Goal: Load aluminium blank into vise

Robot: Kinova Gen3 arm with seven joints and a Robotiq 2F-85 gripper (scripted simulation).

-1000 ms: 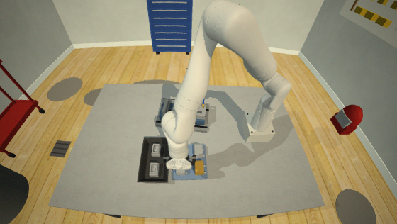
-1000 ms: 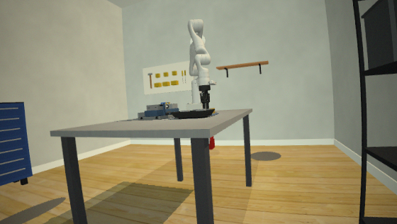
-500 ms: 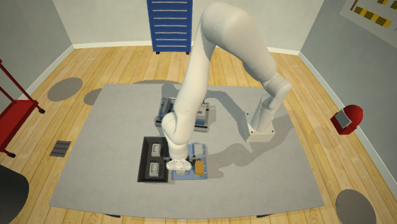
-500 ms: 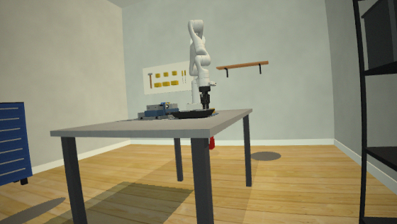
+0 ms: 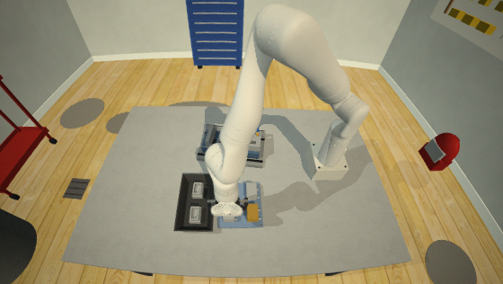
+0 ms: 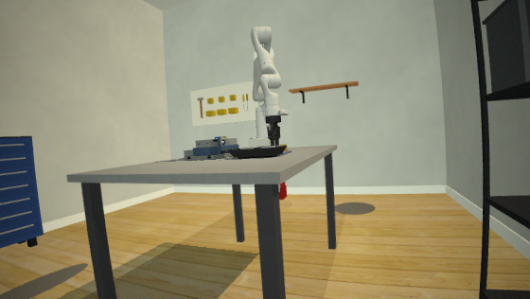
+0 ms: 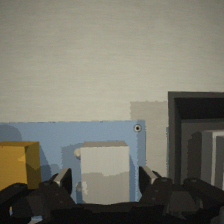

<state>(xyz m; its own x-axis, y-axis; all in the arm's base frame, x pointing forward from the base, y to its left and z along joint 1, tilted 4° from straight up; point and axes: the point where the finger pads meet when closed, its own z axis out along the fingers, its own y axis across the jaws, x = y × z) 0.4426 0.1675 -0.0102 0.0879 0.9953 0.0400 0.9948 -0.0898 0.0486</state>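
Now: hand 9 cm past the brass blank, 1 cm to the right of it and 2 cm above it. Round my hand: hose block: 13 cm behind, 30 cm to the right, 3 cm above; vise: 4 cm behind, 33 cm to the right, 1 cm below.
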